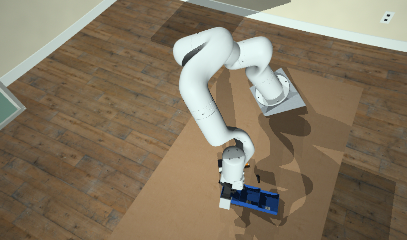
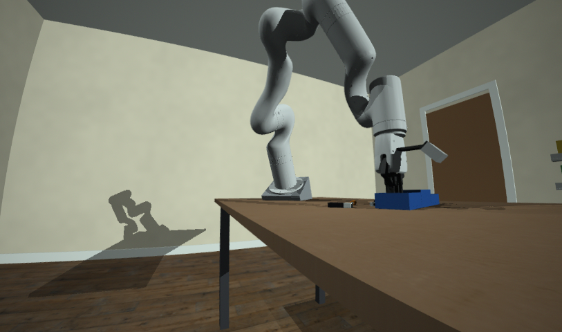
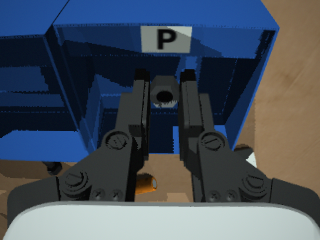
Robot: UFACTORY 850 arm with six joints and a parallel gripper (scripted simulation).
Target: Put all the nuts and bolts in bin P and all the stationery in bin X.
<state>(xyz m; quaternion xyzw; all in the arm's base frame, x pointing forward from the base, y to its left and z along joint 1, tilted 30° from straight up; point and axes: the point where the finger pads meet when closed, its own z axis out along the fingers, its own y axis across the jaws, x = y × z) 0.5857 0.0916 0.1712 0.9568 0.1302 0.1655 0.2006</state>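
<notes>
The black bolt lies 12 cm behind my hand, 8 cm to the left of it and 3 cm below it. Round my hand: black-and-white block 10 cm to the right, 9 cm behind, 3 cm below; then blue bin 8 cm to the left, 2 cm below, 1 cm behind; then nut 2 cm below.
</notes>
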